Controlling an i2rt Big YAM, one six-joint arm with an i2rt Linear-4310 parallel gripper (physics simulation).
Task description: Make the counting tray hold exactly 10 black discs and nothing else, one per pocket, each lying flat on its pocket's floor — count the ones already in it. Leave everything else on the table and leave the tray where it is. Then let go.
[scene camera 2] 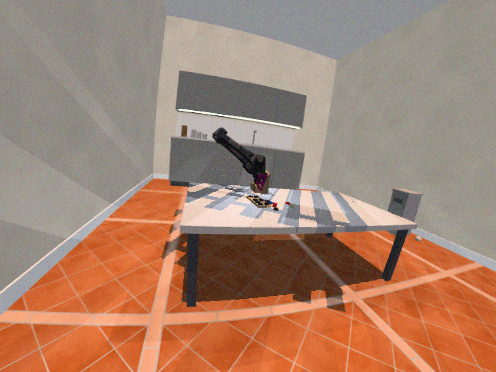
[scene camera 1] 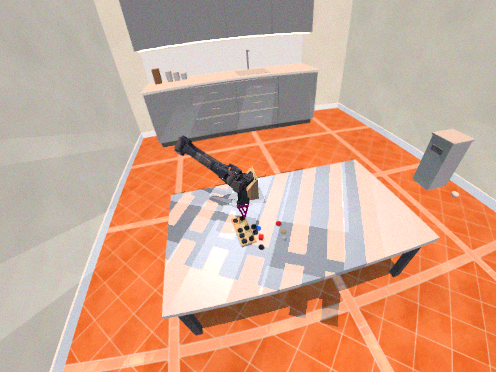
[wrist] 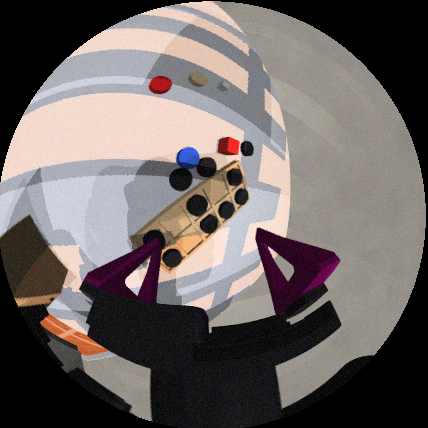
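The tan counting tray (scene camera 1: 247,234) (wrist: 175,223) has two rows of pockets. In the wrist view black discs sit in several pockets and three pockets show bare floors: two in the upper row, one in the lower. Three loose black discs lie outside: one (wrist: 180,179) and another (wrist: 206,167) beside the tray's long side, a third (scene camera 1: 261,247) (wrist: 247,148) past its far end. My gripper (scene camera 1: 243,212) (scene camera 2: 261,185) (wrist: 206,238) is open and empty, above the tray's end nearest the arm. Its left finger partly covers an end disc (wrist: 152,236) in the wrist view.
A blue disc (scene camera 1: 258,228) (wrist: 188,157) lies close to the two loose discs. A red cube (scene camera 1: 261,237) (wrist: 228,146) is beside the third. Farther off lie a red disc (scene camera 1: 278,223) (wrist: 160,84), a tan disc (wrist: 198,79) and a small grey piece (wrist: 223,86). A brown block-like object (scene camera 1: 253,189) stands behind the gripper.
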